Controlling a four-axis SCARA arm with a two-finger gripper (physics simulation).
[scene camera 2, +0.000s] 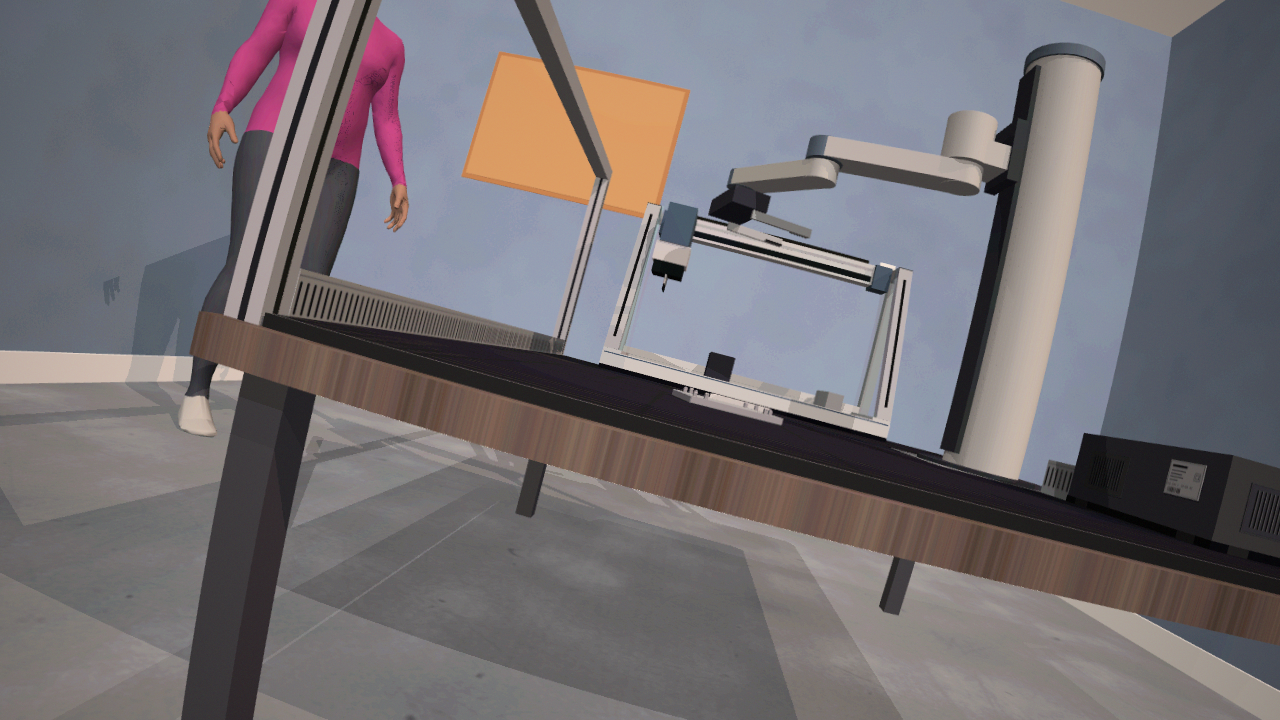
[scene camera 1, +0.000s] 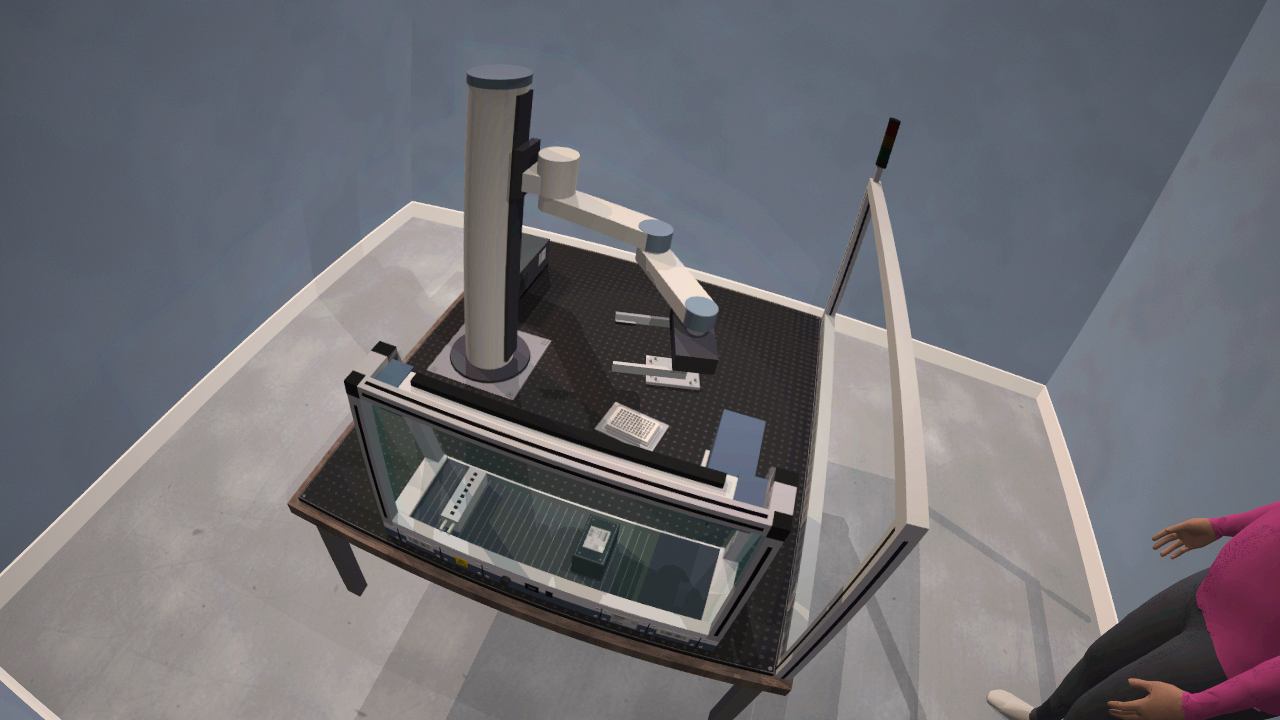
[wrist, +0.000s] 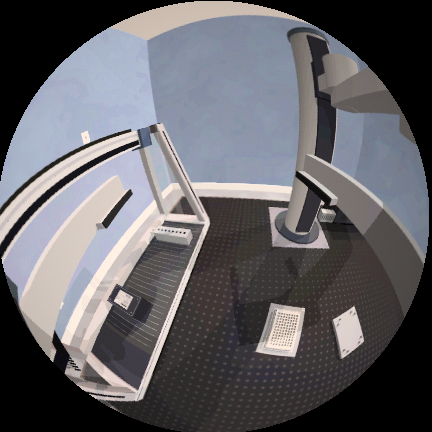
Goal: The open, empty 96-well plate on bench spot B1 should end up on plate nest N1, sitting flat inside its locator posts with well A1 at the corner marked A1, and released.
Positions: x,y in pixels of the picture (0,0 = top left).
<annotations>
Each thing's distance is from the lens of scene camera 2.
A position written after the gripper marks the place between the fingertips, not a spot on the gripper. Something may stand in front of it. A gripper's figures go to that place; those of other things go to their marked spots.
gripper (scene camera 2: pixel 794 238): 1.59 m
plate nest N1 (scene camera 2: pixel 698 400): 1.00 m
</annotations>
